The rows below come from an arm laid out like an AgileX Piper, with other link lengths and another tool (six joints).
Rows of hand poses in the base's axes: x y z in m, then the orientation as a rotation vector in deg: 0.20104 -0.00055 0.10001 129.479 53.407 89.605; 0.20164 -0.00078 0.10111 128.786 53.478 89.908; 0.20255 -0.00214 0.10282 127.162 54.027 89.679; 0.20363 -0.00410 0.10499 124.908 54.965 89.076; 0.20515 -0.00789 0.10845 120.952 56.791 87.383; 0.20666 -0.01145 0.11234 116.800 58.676 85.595; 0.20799 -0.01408 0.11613 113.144 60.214 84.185; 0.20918 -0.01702 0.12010 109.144 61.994 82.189; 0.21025 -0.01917 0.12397 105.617 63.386 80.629; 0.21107 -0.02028 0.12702 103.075 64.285 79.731; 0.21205 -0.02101 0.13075 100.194 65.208 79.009; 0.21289 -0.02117 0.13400 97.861 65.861 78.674; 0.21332 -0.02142 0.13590 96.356 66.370 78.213; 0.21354 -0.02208 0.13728 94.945 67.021 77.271; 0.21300 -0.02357 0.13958 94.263 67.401 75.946; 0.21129 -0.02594 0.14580 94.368 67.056 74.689; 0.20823 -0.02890 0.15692 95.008 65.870 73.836
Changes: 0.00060 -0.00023 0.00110 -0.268 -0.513 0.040; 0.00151 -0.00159 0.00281 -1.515 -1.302 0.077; 0.00259 -0.00355 0.00498 -3.438 -2.261 0.174; 0.00411 -0.00734 0.00844 -7.219 -3.671 0.320; 0.00562 -0.01090 0.01233 -11.180 -5.143 0.548; 0.00695 -0.01353 0.01612 -14.542 -6.520 0.800; 0.00814 -0.01647 0.02009 -18.509 -7.818 1.086; 0.00921 -0.01862 0.02396 -21.853 -9.071 1.349; 0.01003 -0.01973 0.02701 -24.102 -10.087 1.576; 0.01101 -0.02046 0.03074 -26.442 -11.386 1.896; 0.01185 -0.02062 0.03399 -28.157 -12.567 2.192; 0.01228 -0.02087 0.03589 -29.428 -13.206 2.388; 0.01250 -0.02153 0.03727 -30.970 -13.544 2.557; 0.01196 -0.02302 0.03957 -32.299 -13.313 2.419; 0.01025 -0.02539 0.04579 -33.048 -12.778 1.742; 0.00719 -0.02835 0.05691 -33.132 -12.274 0.531
